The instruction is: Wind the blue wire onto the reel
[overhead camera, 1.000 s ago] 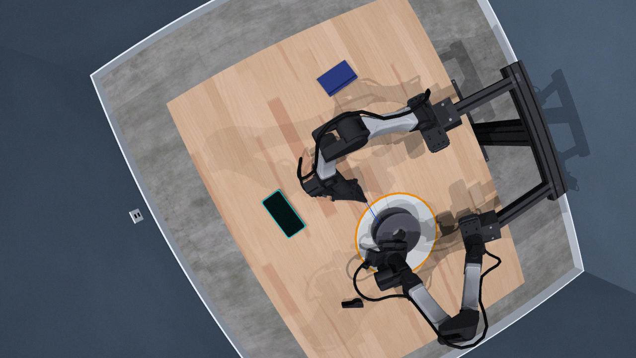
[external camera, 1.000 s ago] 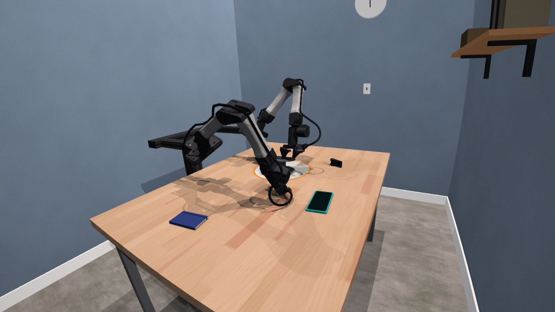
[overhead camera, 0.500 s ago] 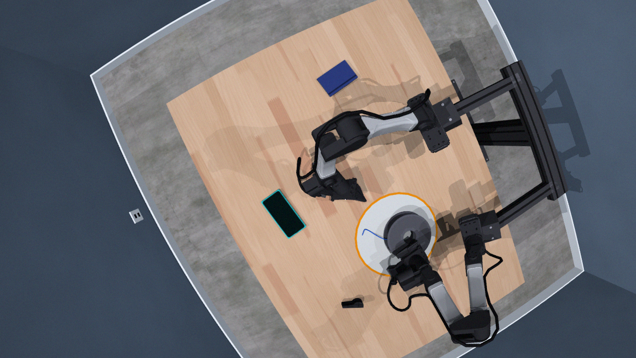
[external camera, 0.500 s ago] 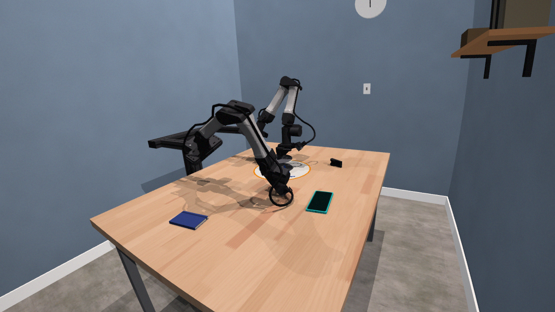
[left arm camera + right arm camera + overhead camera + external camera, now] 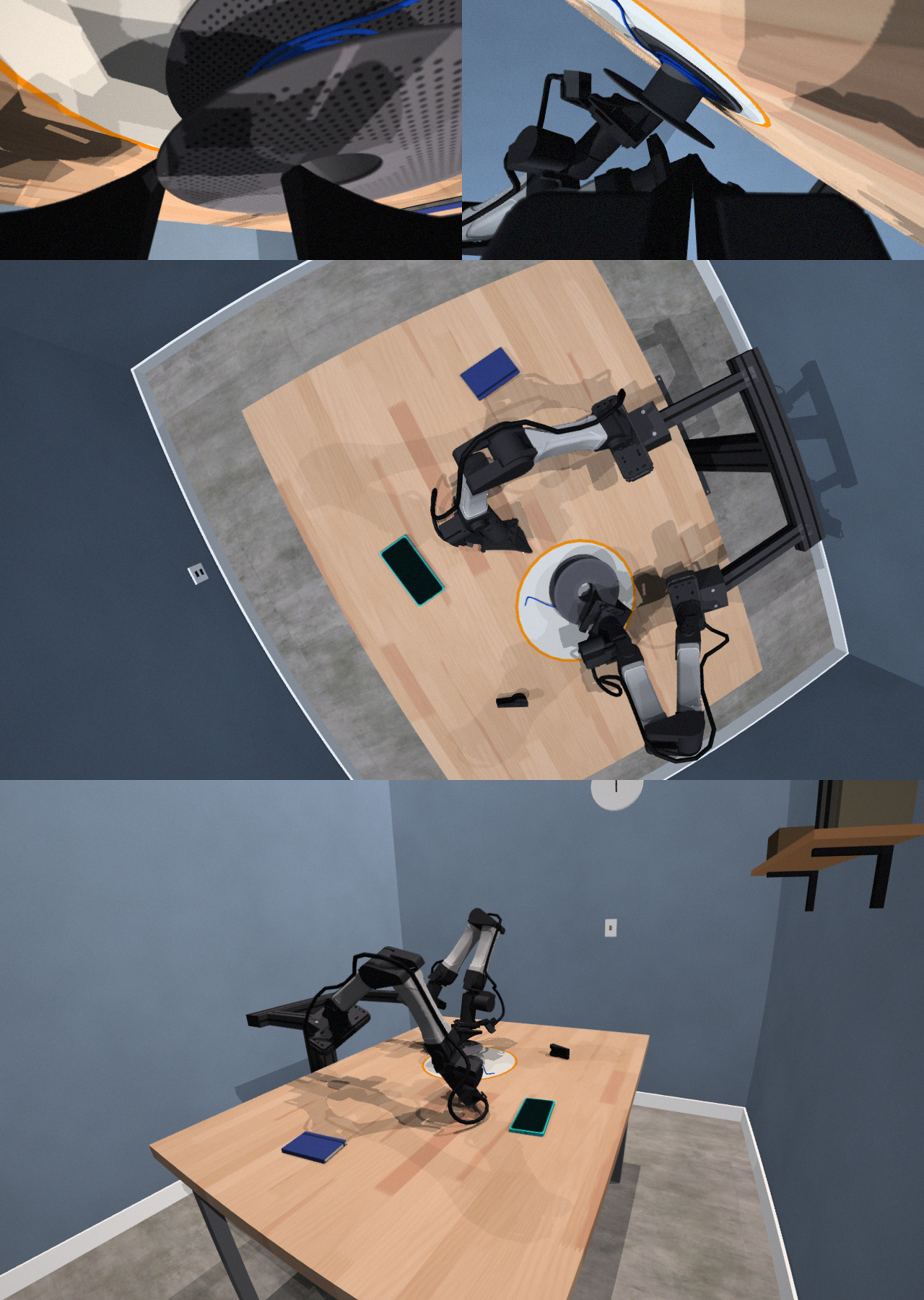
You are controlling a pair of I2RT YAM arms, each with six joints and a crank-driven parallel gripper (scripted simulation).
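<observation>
Right now the dark grey reel is 4 cm to the right of my left hand, 4 cm ahead of it and 2 cm below it. Round my left hand: orange painted ring 7 cm ahead, 6 cm below; black clip-like object 36 cm ahead, 18 cm to the left, 4 cm below.
</observation>
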